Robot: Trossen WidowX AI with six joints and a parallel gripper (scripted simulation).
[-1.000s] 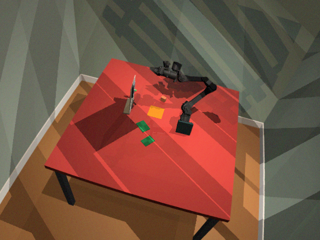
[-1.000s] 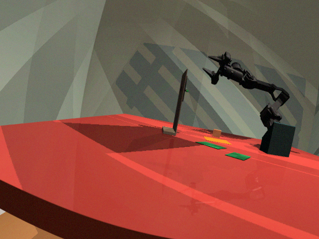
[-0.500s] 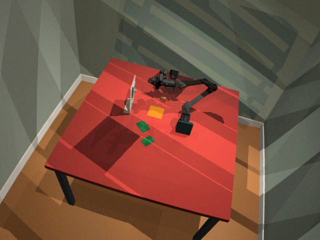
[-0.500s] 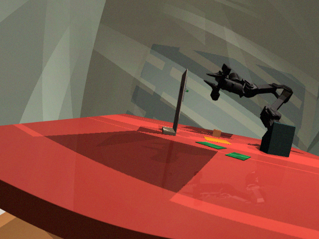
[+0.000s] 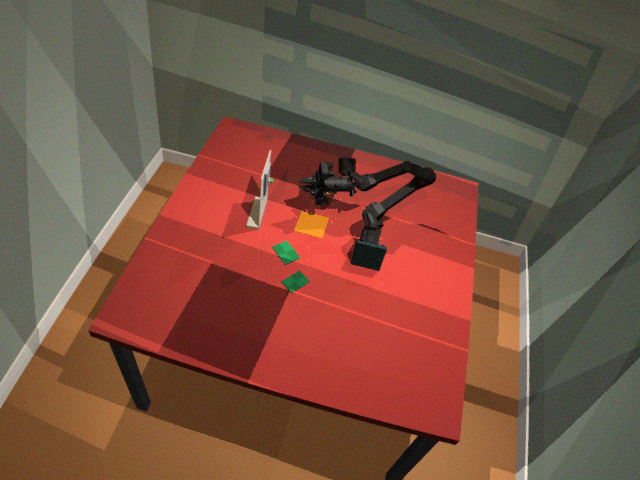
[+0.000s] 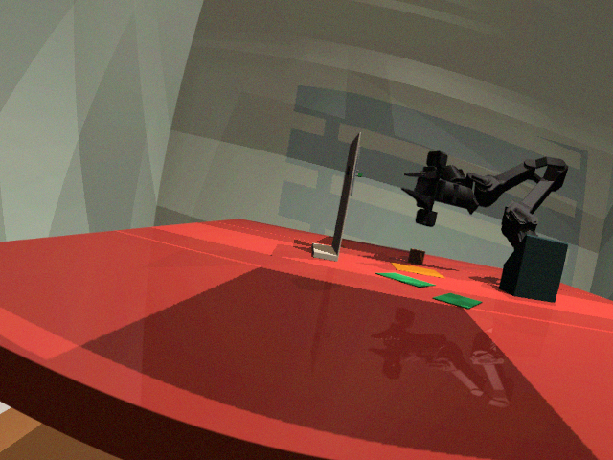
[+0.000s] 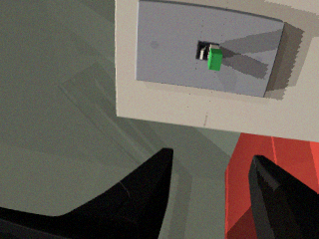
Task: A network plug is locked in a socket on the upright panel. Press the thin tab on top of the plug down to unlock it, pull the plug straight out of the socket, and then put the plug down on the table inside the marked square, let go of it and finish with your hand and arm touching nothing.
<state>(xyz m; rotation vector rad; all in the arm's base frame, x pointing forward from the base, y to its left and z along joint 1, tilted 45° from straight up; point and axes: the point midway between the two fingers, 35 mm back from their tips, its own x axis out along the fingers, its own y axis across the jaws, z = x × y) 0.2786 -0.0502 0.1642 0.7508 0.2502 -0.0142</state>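
My gripper tip is 12 cm short of the network plug. From my gripper tip the other things lie so: marked square (20 cm below, 7 cm behind, 1 cm to the left); upright panel (14 cm ahead, 8 cm below).
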